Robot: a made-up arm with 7 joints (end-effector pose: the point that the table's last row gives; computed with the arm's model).
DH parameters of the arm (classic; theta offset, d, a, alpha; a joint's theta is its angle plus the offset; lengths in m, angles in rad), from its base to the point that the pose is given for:
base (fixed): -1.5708 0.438 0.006 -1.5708
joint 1: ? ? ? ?
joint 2: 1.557 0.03 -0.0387 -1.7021
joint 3: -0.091 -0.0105 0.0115 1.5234
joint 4: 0 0.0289 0.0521 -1.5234
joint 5: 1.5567 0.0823 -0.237 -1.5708
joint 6: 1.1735 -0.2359 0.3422 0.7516
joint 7: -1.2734 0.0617 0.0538 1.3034
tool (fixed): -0.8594 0.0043 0 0
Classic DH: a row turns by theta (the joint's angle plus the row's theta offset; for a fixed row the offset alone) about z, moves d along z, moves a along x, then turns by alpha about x.
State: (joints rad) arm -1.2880 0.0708 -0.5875 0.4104 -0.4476 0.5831 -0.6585
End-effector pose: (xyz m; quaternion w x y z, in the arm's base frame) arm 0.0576 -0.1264 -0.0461 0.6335 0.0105 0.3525 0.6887
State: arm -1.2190 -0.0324 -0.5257 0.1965 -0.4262 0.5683 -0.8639
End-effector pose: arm 0.0800 -0.1324 -0.0411 0.5722 0.0291 0.3821 0.7251
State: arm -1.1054 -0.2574 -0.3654 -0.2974 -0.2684 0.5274 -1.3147
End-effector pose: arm 0.1460 -0.1399 -0.0245 0.4148 0.0014 0.4978 0.7617
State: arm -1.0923 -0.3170 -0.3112 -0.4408 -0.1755 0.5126 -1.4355
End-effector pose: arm 0.1632 -0.1530 -0.0158 0.3650 -0.0317 0.5531 0.7483
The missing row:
joint 1: 1.4388 0.0726 0.0729 -1.675
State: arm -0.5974 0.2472 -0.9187 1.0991 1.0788 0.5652 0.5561
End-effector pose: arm -0.1627 0.3597 0.3695 0.2653 0.1089 -0.5624 0.7756
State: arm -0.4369 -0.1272 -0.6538 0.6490 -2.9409 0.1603 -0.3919
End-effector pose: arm 0.1448 -0.1396 0.0950 0.9613 -0.0399 0.0513 -0.2678
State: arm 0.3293 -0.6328 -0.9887 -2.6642 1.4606 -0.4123 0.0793
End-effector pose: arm -0.0484 -0.1020 0.2998 0.3780 -0.3145 0.8597 0.1387
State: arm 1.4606 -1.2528 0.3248 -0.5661 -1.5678 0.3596 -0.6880
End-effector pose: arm 0.1978 0.0170 0.7907 0.3777 -0.1080 -0.9126 0.1135
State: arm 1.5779 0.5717 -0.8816 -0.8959 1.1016 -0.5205 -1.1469
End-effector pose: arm -0.1137 0.1070 0.3984 0.0447 0.2203 0.2748 0.9349
